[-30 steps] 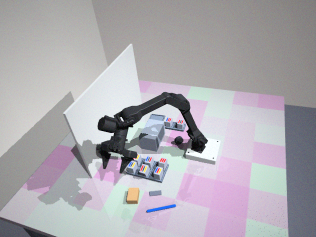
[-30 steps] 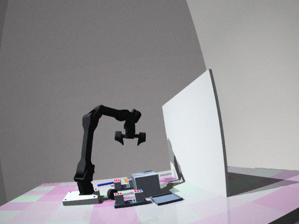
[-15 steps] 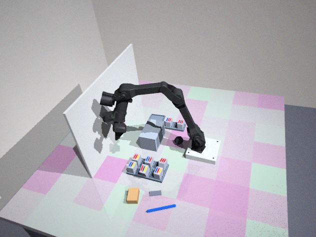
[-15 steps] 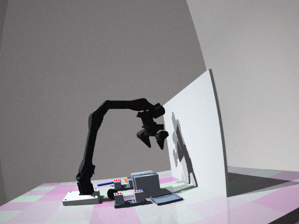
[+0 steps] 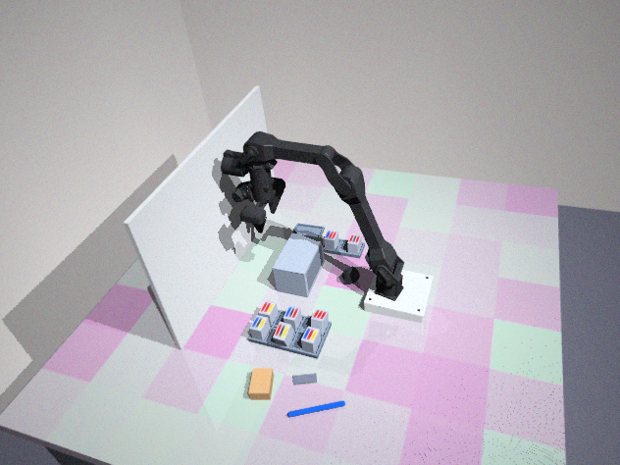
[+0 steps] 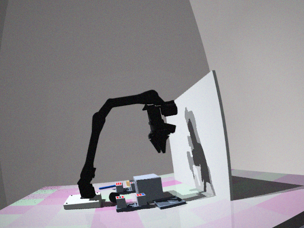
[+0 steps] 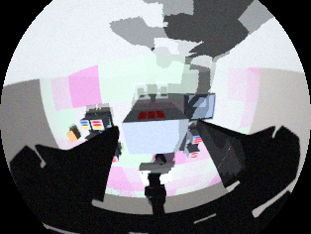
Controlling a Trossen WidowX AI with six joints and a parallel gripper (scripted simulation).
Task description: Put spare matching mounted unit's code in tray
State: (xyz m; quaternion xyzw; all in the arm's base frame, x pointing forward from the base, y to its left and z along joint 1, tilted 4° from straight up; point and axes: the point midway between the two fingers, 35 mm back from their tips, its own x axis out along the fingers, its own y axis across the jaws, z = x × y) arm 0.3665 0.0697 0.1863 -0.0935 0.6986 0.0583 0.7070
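My gripper tip is 240 mm past the grey spare, 130 mm to the right of it and 150 mm above it. From my gripper tip the other things lie so: dark tray: 170 mm to the right, 190 mm below; tall white panel: 140 mm ahead, 30 mm to the left, 30 mm above; mounted unit: 90 mm behind, 10 mm to the right, 150 mm below.
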